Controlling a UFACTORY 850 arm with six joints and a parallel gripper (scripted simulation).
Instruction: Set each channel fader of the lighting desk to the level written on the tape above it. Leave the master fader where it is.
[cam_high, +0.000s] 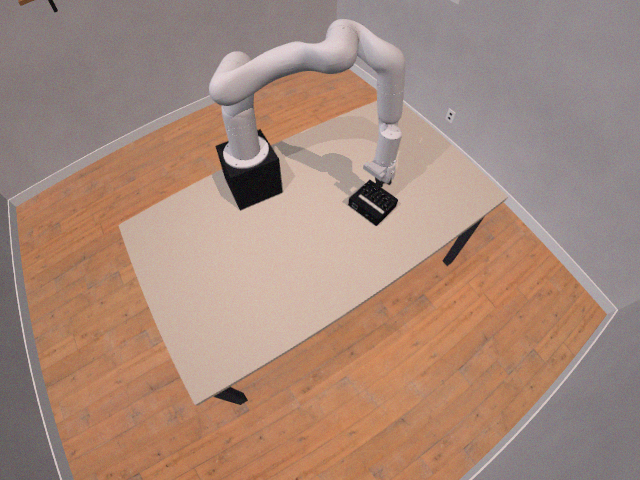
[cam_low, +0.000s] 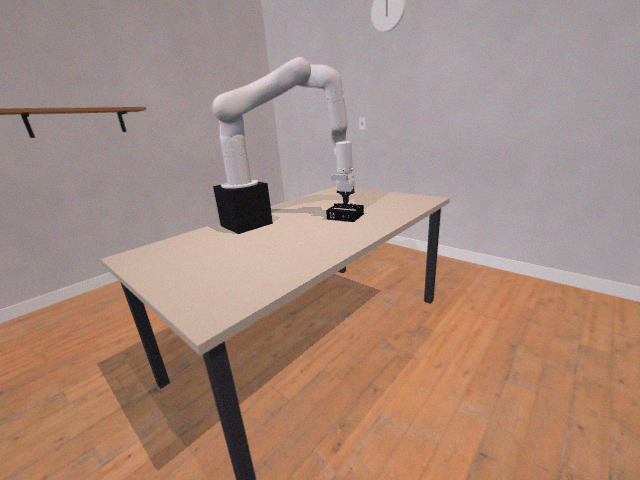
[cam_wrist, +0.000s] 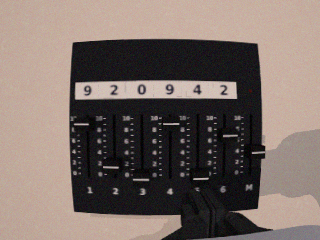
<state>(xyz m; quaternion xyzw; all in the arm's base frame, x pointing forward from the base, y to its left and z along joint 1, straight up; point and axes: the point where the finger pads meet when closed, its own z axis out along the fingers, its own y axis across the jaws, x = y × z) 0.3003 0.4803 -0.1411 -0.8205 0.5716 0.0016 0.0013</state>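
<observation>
Right now my hand is 6 cm to the left of the master fader, 3 cm past it and 1 cm above it.
</observation>
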